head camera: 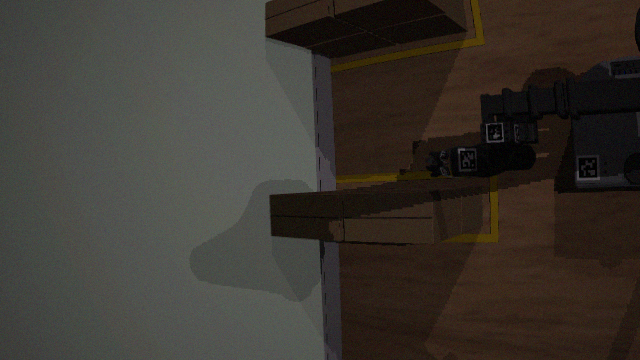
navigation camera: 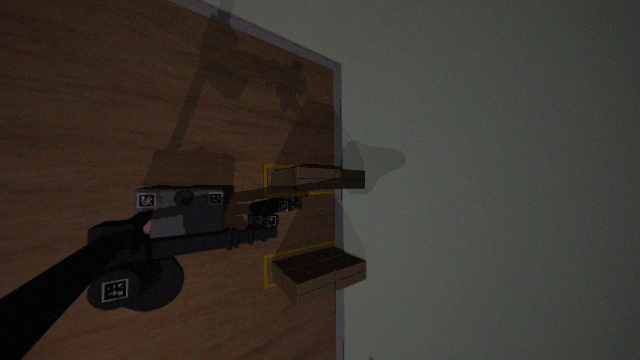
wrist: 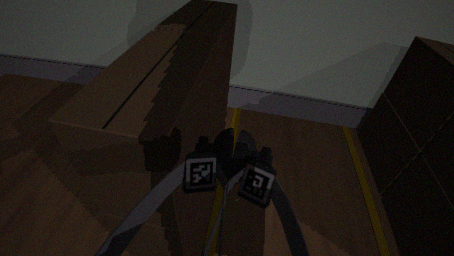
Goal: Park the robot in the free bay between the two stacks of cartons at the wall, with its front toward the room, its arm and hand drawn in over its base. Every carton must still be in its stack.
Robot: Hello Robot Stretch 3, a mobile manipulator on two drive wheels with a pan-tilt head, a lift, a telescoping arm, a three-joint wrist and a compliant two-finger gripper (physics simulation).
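Frame: origin at the robot's base, x ahead, y left, z up, level; millimetres.
Where they show: gripper, fingertip midpoint: (head camera: 428, 164) (navigation camera: 298, 201); robot's base, origin of the base link: (head camera: 636, 167) (navigation camera: 183, 197).
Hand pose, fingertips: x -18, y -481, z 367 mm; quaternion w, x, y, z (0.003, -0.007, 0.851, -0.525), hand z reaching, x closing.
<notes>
Things, the pixels of their top centre, and the offset from my fingertips. "spot": a spot on its surface instead.
- stack, middle of its top: (navigation camera: 317, 288) 476 mm back, 127 mm right, 7 mm down
- Yellow floor tape, surface spot: (head camera: 494, 215) (navigation camera: 265, 175) spot: 146 mm ahead, 43 mm left, 366 mm down
- more tape, middle of its top: (head camera: 398, 27) (navigation camera: 303, 261) 473 mm back, 254 mm right, 366 mm down
One stack of cartons (head camera: 382, 227) (navigation camera: 317, 175) (wrist: 120, 90) stands against the wall, and the other stack (head camera: 370, 27) (navigation camera: 320, 272) (wrist: 410, 145) stands apart from it. Floor of the bay (head camera: 375, 110) (navigation camera: 312, 225) (wrist: 305, 165) shows between them. My base (head camera: 597, 130) (navigation camera: 167, 226) is outside the bay. My arm (head camera: 545, 100) (navigation camera: 245, 236) reaches out past the base toward the wall. My gripper (head camera: 433, 164) (navigation camera: 300, 203) (wrist: 235, 147) is shut and empty, pointing toward the wall close beside the first stack. Its gap to the cartons is hard to tell.
Yellow floor tape (head camera: 494, 215) (navigation camera: 265, 177) borders the first stack, and more tape (head camera: 407, 52) (navigation camera: 266, 272) (wrist: 367, 200) borders the other. The wall (head camera: 150, 125) (navigation camera: 475, 175) (wrist: 310, 40) has a pale baseboard (head camera: 326, 150) (navigation camera: 337, 115) (wrist: 300, 102). Shadows cover parts of the floor.
</notes>
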